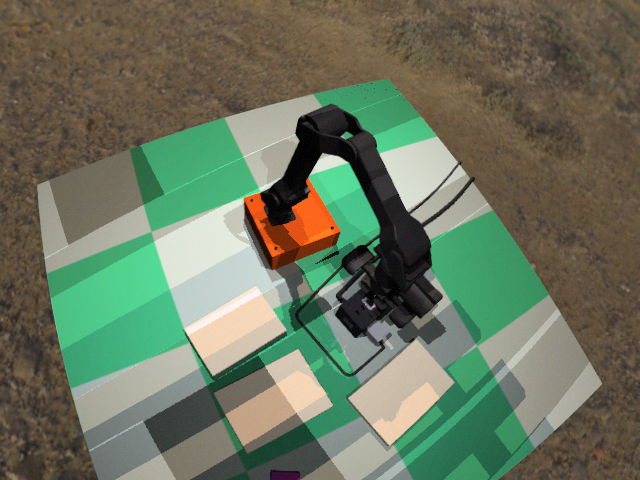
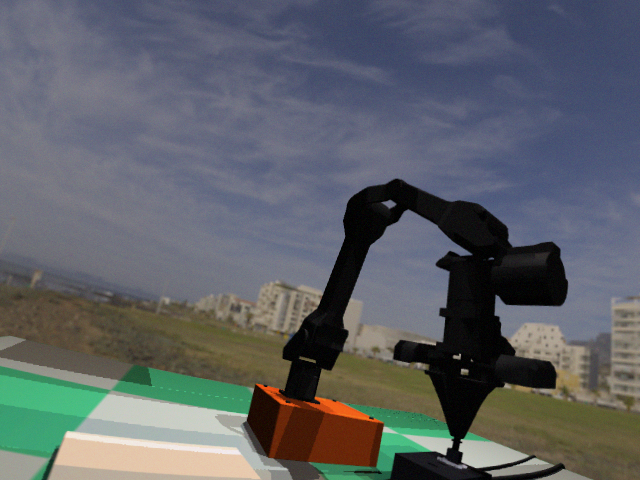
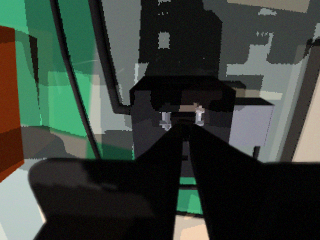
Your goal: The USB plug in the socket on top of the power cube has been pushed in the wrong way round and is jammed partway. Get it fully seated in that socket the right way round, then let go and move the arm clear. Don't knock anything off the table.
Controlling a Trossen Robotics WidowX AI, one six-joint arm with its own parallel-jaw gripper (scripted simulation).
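Observation:
There is my gripper, which I can see in image 1 and image 3 too. I also see a black power cube, and with it a black cable.

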